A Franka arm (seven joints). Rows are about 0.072 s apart.
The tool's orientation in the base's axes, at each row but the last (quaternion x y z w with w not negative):
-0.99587, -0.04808, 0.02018, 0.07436
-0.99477, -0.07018, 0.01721, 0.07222
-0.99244, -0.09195, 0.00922, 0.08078
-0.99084, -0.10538, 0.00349, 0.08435
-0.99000, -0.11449, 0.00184, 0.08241
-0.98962, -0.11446, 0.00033, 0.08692
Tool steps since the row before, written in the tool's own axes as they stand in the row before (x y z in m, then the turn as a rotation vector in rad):
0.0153, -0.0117, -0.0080, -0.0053, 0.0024, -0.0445
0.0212, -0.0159, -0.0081, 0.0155, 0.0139, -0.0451
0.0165, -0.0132, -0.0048, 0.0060, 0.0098, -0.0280
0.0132, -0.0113, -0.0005, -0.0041, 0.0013, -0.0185
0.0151, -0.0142, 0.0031, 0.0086, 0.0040, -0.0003
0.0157, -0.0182, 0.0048, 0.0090, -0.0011, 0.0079
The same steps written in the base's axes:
0.0145, 0.0119, 0.0092, -0.0029, -0.0094, 0.0438
0.0192, 0.0174, 0.0098, 0.0192, -0.0178, 0.0422
0.0140, 0.0151, 0.0068, 0.0086, -0.0128, 0.0260
0.0106, 0.0136, 0.0025, -0.0033, -0.0052, 0.0180
0.0114, 0.0176, -0.0005, 0.0093, -0.0019, -0.0002
0.0111, 0.0218, -0.0013, 0.0084, 0.0045, -0.0074

